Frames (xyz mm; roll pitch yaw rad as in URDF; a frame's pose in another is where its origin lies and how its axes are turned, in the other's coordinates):
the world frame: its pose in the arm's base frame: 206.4 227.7 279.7 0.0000 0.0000 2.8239
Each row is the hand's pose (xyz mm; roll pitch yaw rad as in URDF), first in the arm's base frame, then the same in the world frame.
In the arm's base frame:
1: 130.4 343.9 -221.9 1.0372 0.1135 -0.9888
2: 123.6 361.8 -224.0 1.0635 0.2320 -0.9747
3: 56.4 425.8 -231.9 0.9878 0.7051 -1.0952
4: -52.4 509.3 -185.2 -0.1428 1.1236 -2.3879
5: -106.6 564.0 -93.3 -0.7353 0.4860 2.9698
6: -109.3 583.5 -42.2 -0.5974 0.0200 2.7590
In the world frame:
1: 108.5 -86.6 -501.6 1.0372 0.1135 2.4705
2: 120.5 -101.5 -503.7 1.0635 0.2320 2.4846
3: 204.4 -141.3 -511.6 0.9878 0.7051 2.3641
4: 333.8 -186.7 -464.9 -0.1428 1.1236 1.0714
5: 402.4 -221.7 -373.0 -0.7353 0.4860 0.1459
6: 411.0 -239.4 -321.9 -0.5974 0.0200 -0.0649

